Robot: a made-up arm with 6 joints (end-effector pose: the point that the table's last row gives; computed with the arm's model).
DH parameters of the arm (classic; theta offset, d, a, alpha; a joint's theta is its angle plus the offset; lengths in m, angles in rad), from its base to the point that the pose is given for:
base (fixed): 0 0.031 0 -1.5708
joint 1: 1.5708 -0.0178 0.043 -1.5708
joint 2: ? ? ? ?
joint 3: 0 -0.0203 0.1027 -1.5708
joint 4: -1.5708 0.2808 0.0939 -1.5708
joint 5: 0 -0.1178 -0.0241 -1.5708
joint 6: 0 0.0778 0.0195 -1.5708
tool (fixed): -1.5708 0.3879 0 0
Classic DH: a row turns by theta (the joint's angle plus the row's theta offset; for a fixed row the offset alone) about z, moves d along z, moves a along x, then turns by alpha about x.
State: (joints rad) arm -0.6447 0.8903 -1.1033 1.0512 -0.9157 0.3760
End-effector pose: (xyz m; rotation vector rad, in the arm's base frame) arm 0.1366 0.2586 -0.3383 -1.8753 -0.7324 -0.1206
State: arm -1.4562 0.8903 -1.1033 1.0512 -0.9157 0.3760
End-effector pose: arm 0.3619 0.2586 -0.1242 -1.8043 -1.2649 -0.9164
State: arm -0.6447 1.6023 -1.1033 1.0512 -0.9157 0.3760
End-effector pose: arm 0.1963 -0.0270 -0.4177 -2.5606 -0.3699 -0.1981
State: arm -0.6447 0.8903 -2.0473 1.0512 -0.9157 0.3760
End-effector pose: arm 0.2489 0.2011 -0.3121 -1.9562 -1.8092 -0.1488
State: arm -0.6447 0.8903 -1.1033 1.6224 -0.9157 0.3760
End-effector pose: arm 0.3924 0.1798 -0.2704 -2.0166 -0.5966 -0.7674
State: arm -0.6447 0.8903 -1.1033 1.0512 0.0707 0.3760
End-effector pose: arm 0.0097 0.1896 -0.4039 -1.4368 -1.8004 -0.3617
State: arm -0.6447 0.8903 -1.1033 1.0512 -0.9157 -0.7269
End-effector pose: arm 0.3740 -0.0232 -0.5111 -2.9053 -0.7197 -0.6243
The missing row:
joint 2: 0 -0.0125 -0.0709 1.5708
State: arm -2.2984 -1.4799 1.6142 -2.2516 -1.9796 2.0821
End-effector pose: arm 0.0358 -0.0673 0.3124 -0.5297 -1.1921 -1.1816
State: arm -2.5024 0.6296 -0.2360 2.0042 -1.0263 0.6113
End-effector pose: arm 0.2412 0.1279 0.4345 -0.4297 -0.8562 -1.7798
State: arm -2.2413 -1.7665 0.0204 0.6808 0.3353 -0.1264
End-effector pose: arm -0.1047 -0.3776 -0.2764 0.7659 -1.8295 0.8667
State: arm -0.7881 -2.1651 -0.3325 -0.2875 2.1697 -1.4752
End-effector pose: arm 0.1783 0.0748 -0.1505 0.5278 1.3717 0.8495
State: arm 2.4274 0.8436 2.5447 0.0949 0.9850 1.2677
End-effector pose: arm -0.2618 0.0479 -0.5375 2.4486 -1.3086 -0.2792
